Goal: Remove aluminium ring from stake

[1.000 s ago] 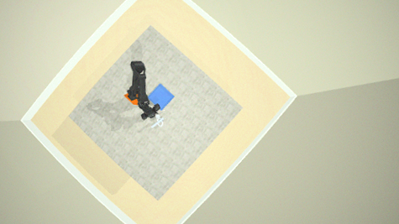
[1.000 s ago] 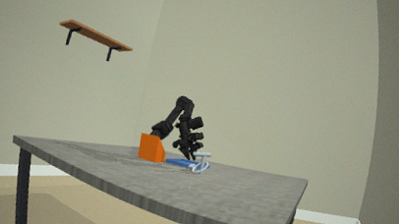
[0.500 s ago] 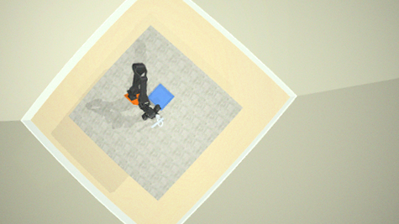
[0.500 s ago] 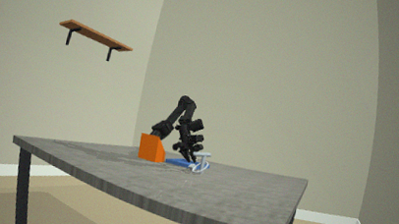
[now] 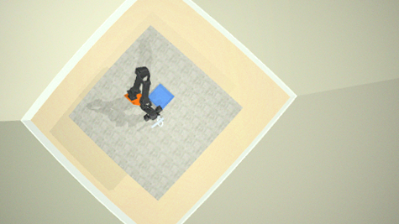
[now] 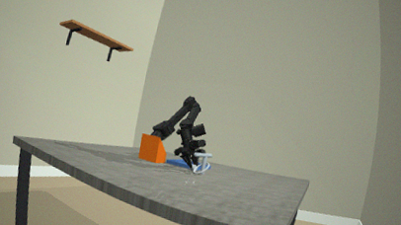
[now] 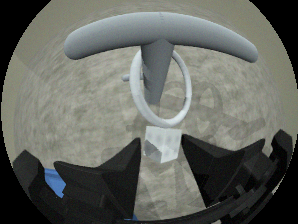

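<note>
The aluminium ring is 40 mm ahead of my gripper tip, 20 mm to the right of it and 10 mm above it. From my gripper tip the other things lie so: blue tray: 130 mm behind, 150 mm to the left, 10 mm below.
</note>
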